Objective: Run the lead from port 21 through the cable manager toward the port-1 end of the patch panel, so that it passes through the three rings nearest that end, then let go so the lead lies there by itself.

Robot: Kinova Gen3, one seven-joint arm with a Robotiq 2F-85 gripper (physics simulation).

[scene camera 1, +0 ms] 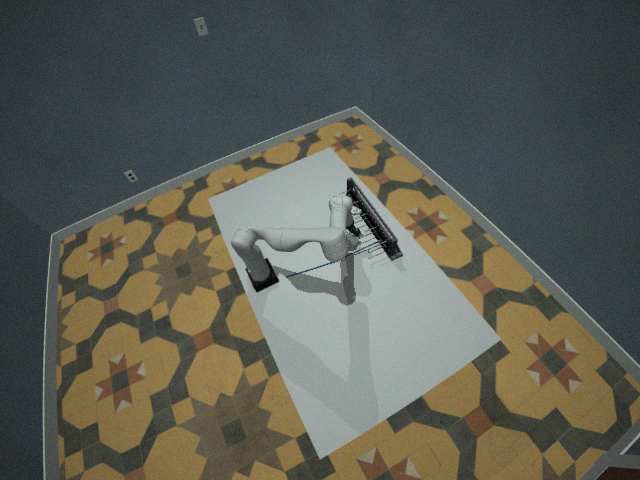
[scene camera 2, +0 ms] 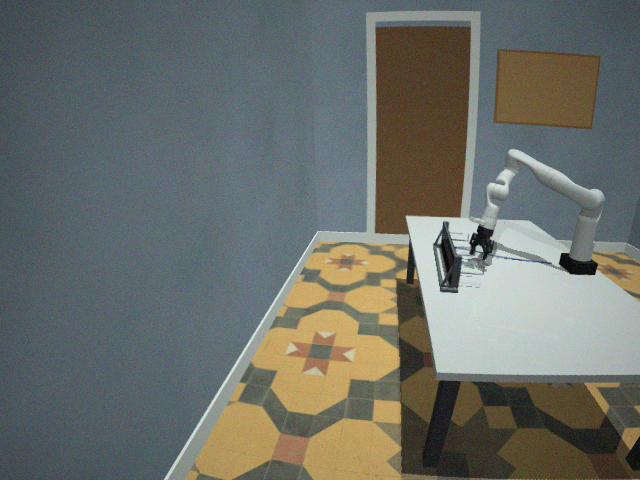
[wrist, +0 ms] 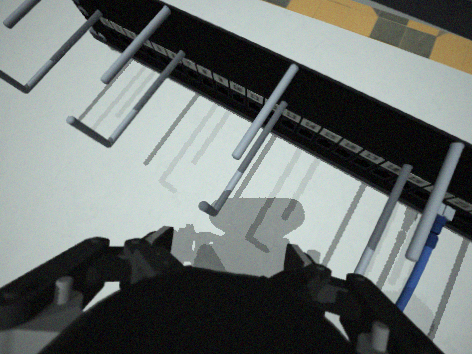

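Note:
The black patch panel stands upright on the white table, with numbered ports along its face. Grey cable-manager rings stick out from its front; another ring sits further left in the wrist view. The blue lead runs across the table from the panel's near end toward the arm base, outside these rings. My gripper is open and empty. It hangs just above the table in front of the rings, to the left of the lead in the wrist view.
The arm's black base stands on the table's left side. The table's far edge lies just behind the panel. A brown door and a cork board are on the wall behind.

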